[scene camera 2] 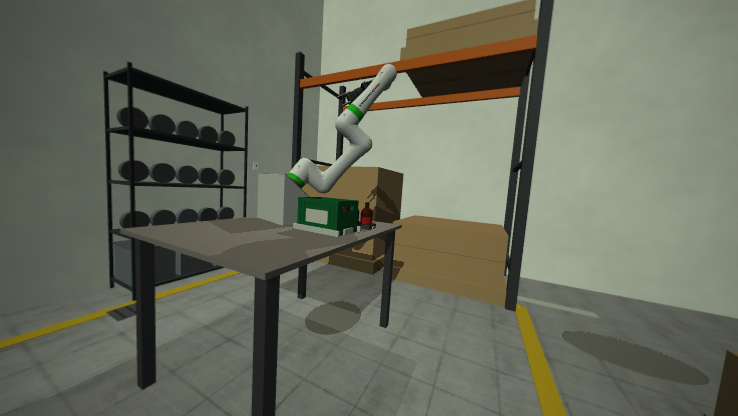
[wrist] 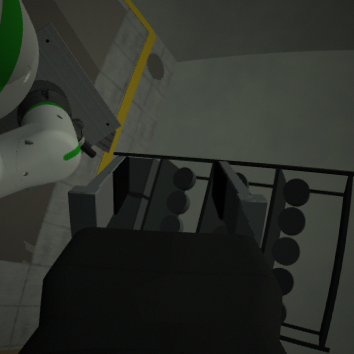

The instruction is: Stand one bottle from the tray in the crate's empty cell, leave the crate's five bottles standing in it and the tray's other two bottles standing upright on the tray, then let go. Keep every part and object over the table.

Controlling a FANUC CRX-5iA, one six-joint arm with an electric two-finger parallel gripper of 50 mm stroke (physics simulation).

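Places are measured from the arm's base along level axes (x left, y back, z up), in metres.
Pixels of known places: gripper, fingertip midpoint: (scene camera 2: 339, 101) (wrist: 170, 175); arm's base, origin of the base link: (wrist: 44, 114).
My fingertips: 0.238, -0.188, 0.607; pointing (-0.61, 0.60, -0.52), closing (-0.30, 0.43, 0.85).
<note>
Ahead of a thing's pixels: the offset from my fingertips to its middle, as dx, dy, dz. "spot": to the spot under its first point. Level surfaces: height alone.
The green crate @[-0.260, -0.220, -0.723] (scene camera 2: 321, 212) stands on a pale base on the table @[dz -0.811] (scene camera 2: 242, 258). A reddish-brown patch shows through its side opening, but its cells and bottles are hidden from this low angle. A brown bottle with a red label @[-0.002, -0.293, -0.728] (scene camera 2: 366, 214) stands upright on the small dark tray @[spot: -0.043, -0.343, -0.791] (scene camera 2: 368, 226) at the right of the crate. The other tray bottles are mostly hidden, so I cannot count them. My gripper (scene camera 2: 352, 95) (wrist: 170, 175) is open and empty, high above the table and well away from the crate and tray. No bottle or crate shows in the wrist view.
The arm (scene camera 2: 354, 147) (wrist: 40, 145) rises behind the crate and folds up near the orange-beamed rack (scene camera 2: 297, 113). A black shelf unit (scene camera 2: 130, 155) (wrist: 341, 245) with dark round items stands at the left. Cardboard boxes (scene camera 2: 449, 253) stand behind the table.
</note>
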